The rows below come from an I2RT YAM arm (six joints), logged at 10 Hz.
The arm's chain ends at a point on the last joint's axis. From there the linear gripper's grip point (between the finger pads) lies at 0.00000 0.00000 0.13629 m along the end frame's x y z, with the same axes.
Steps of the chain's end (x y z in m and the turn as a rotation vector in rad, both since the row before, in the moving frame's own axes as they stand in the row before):
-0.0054, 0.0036, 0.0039, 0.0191, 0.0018, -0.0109
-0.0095, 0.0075, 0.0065, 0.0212, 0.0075, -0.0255
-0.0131, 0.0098, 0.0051, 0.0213, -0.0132, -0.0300
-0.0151, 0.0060, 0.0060, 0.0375, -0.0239, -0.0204
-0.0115, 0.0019, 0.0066, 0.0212, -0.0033, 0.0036
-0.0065, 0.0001, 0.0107, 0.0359, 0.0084, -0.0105
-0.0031, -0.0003, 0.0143, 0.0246, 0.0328, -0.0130
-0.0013, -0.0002, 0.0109, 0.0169, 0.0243, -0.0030
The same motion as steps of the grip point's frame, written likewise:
-0.0052, 0.0010, 0.0039, 0.0191, 0.0018, -0.0109
-0.0085, 0.0046, 0.0065, 0.0212, 0.0075, -0.0255
-0.0149, 0.0069, 0.0051, 0.0213, -0.0132, -0.0300
-0.0184, 0.0009, 0.0059, 0.0375, -0.0239, -0.0204
-0.0119, -0.0010, 0.0066, 0.0212, -0.0033, 0.0036
-0.0054, -0.0048, 0.0106, 0.0359, 0.0084, -0.0105
0.0013, -0.0037, 0.0142, 0.0246, 0.0328, -0.0130
0.0020, -0.0025, 0.0108, 0.0169, 0.0243, -0.0030

